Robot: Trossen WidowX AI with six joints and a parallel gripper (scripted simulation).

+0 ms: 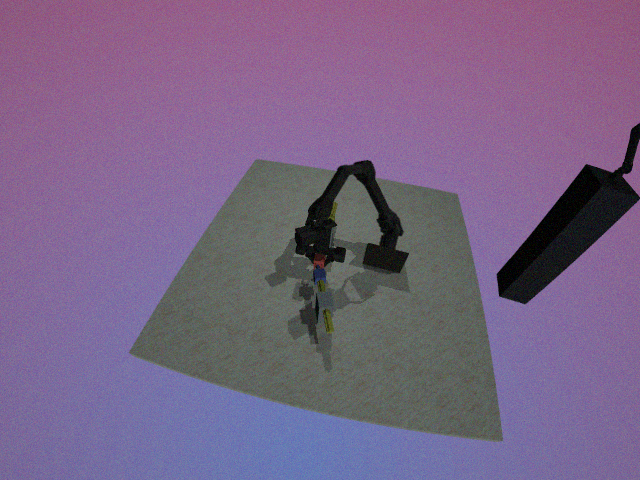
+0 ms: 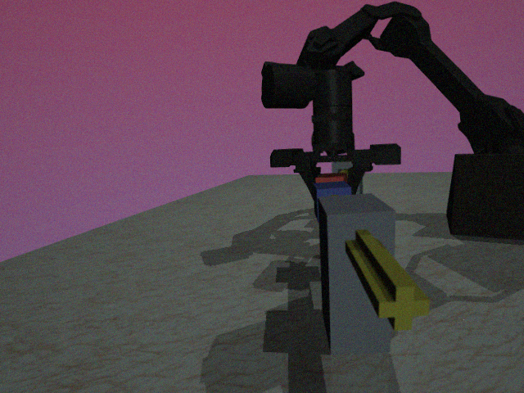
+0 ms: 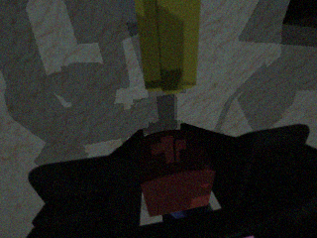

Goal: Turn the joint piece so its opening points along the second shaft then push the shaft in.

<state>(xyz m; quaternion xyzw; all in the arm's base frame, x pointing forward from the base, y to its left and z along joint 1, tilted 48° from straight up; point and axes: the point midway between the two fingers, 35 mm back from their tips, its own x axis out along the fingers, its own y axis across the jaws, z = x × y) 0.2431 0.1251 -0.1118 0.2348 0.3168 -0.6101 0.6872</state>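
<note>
My gripper tip is now 1 cm to the right of the red joint piece and 4 cm below it.
</note>
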